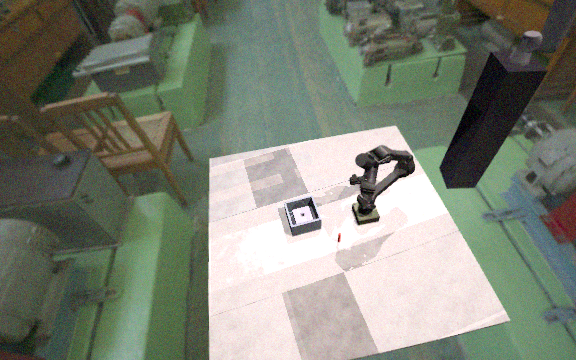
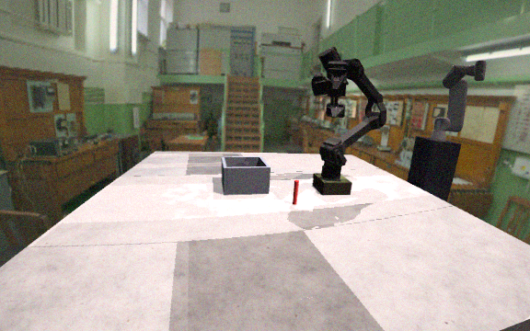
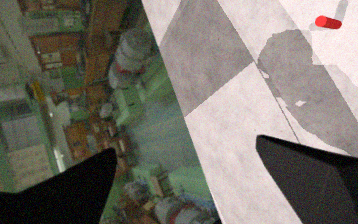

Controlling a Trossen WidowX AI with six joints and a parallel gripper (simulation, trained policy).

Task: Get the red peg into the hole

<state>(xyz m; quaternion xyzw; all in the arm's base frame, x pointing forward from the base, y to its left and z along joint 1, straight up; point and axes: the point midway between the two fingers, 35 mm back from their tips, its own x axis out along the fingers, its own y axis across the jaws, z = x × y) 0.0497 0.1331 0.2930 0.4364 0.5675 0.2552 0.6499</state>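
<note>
The red peg lies 280 mm below my gripper tip, 90 mm ahead of it and 10 mm to the right of it. Round my gripper tip: dark grey box 300 mm below, 270 mm ahead, 140 mm to the right; then plate 280 mm below, 270 mm ahead, 140 mm to the right.
</note>
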